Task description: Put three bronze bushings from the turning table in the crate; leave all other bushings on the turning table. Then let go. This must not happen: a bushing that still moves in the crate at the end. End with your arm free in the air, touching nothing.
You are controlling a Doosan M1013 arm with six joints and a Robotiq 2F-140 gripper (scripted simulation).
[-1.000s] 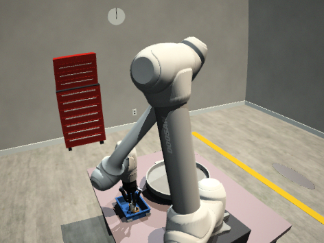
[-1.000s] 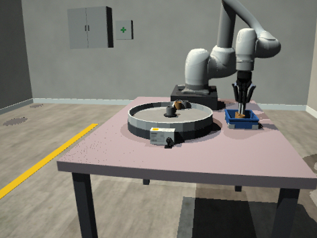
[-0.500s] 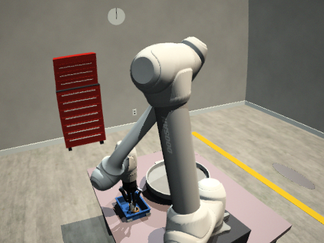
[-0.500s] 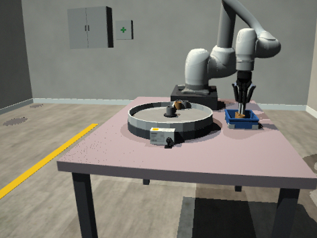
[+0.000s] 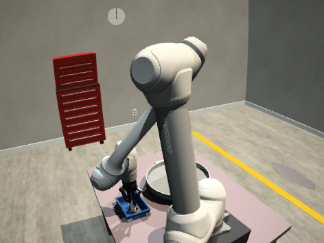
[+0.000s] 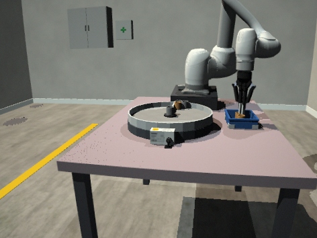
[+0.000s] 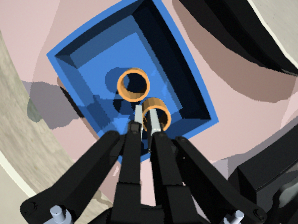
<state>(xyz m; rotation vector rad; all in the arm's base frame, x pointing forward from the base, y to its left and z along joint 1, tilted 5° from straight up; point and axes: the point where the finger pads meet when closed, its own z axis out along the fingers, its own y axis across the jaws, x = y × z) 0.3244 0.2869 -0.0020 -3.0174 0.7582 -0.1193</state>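
Right now my hand is 4 cm short of the blue crate, 4 cm above it and 1 cm to the left of it.
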